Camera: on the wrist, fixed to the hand. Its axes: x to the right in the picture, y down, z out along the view.
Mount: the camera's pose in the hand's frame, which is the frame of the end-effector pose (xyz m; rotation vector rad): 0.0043 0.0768 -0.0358 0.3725 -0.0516 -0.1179
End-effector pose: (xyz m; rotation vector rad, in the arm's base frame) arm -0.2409 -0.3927 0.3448 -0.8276 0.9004 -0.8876
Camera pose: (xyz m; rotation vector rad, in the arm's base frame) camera -0.2501 -0.3741 0.2625 -0.5809 0.6192 -1.0922
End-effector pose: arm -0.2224 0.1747 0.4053 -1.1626 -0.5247 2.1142
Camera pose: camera -0.2209 0.1250 0.3366 -0.8473 -0.2020 2.0339
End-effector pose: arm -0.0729 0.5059 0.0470 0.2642 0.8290 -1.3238
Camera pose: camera -0.0155 0.5448 -0.0019 0.4772 0.5566 -1.5875
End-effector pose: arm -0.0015 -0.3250 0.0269 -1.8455 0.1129 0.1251
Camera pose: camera -0.0072 -0.3805 -0.0370 -1.4720 -0.0094 0.0639
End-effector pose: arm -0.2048 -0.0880 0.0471 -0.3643 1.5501 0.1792
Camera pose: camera -0.2644 -0.0289 0.0346 -0.1538 1.4698 -0.1898
